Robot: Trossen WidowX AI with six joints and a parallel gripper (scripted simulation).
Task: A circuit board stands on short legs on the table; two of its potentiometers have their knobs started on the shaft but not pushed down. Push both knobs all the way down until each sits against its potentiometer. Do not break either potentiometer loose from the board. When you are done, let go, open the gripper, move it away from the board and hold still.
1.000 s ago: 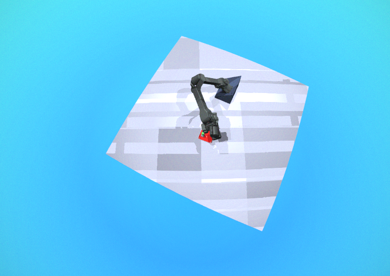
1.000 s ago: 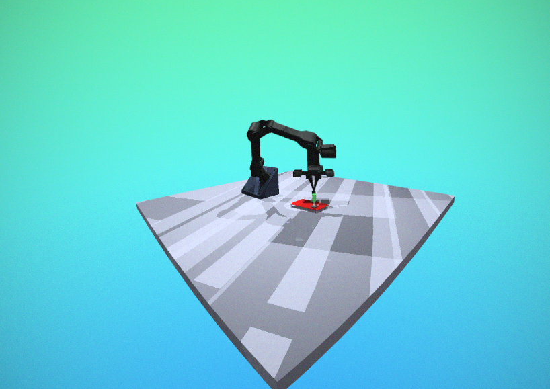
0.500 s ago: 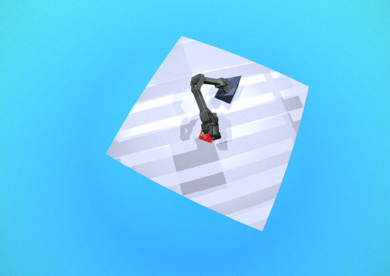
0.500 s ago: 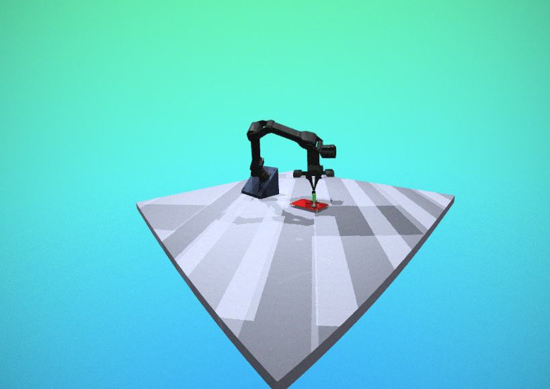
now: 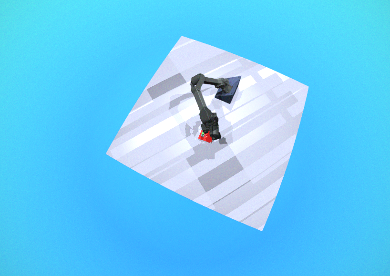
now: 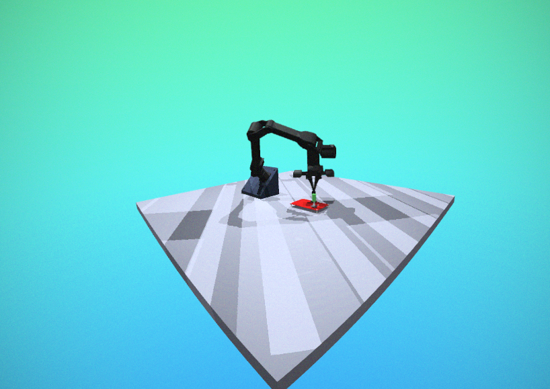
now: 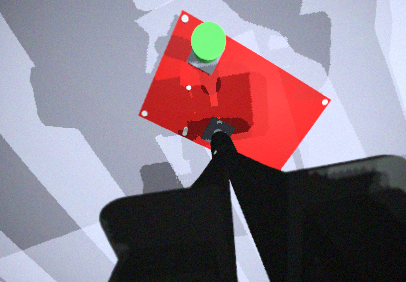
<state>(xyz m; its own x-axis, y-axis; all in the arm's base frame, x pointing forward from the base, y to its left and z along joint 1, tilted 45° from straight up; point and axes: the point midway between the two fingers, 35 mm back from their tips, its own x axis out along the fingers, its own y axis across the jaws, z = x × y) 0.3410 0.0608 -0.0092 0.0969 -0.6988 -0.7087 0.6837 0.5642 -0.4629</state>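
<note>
The potentiometer is 3 cm below my gripper tip. From my gripper tip the other things lie so: green knob (5 cm ahead, 5 cm to the right, 1 cm below).
</note>
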